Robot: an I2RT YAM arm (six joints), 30 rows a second.
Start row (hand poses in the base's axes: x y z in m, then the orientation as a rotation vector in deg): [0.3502 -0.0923 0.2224 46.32 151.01 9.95]
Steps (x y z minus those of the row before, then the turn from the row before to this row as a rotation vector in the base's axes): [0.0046 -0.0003 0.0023 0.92 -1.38 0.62]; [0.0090 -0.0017 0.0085 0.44 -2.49 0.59]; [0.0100 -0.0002 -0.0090 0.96 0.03 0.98]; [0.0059 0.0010 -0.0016 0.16 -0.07 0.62]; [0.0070 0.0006 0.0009 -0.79 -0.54 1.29]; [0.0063 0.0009 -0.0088 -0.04 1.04 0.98]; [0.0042 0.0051 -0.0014 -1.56 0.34 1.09]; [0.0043 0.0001 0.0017 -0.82 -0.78 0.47]
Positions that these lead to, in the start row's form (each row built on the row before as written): [0.3548 -0.0926 0.2247 45.41 150.10 11.83]; [0.3638 -0.0943 0.2332 44.05 148.07 13.42]; [0.3738 -0.0945 0.2242 43.15 148.59 14.97]; [0.3797 -0.0935 0.2226 42.39 148.80 15.39]; [0.3867 -0.0929 0.2235 40.30 148.80 14.90]; [0.3930 -0.0920 0.2147 39.34 150.19 14.85]; [0.3972 -0.0869 0.2133 37.50 150.87 13.00]; [0.4015 -0.0868 0.2150 36.40 150.26 12.26]
